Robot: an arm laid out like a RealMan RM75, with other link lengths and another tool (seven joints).
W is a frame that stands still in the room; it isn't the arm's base.
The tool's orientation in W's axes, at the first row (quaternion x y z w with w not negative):
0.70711 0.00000 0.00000 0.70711
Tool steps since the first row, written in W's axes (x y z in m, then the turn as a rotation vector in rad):
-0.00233 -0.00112 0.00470 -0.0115 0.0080 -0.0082
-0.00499 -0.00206 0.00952 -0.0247 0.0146 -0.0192
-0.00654 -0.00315 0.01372 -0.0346 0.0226 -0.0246
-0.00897 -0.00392 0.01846 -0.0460 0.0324 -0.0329
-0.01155 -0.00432 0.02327 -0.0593 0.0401 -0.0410
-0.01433 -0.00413 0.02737 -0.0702 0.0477 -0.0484
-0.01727 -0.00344 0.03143 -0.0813 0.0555 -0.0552
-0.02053 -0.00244 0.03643 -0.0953 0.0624 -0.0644
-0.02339 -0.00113 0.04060 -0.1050 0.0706 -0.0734
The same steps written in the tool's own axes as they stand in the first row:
-0.00233 0.00470 0.00112 -0.0115 -0.0082 -0.0080
-0.00499 0.00952 0.00206 -0.0247 -0.0192 -0.0146
-0.00654 0.01372 0.00315 -0.0346 -0.0246 -0.0226
-0.00897 0.01846 0.00392 -0.0460 -0.0329 -0.0324
-0.01155 0.02327 0.00432 -0.0593 -0.0410 -0.0401
-0.01433 0.02737 0.00413 -0.0702 -0.0484 -0.0477
-0.01727 0.03143 0.00344 -0.0813 -0.0552 -0.0555
-0.02053 0.03643 0.00244 -0.0953 -0.0644 -0.0624
-0.02339 0.04060 0.00113 -0.1050 -0.0734 -0.0706

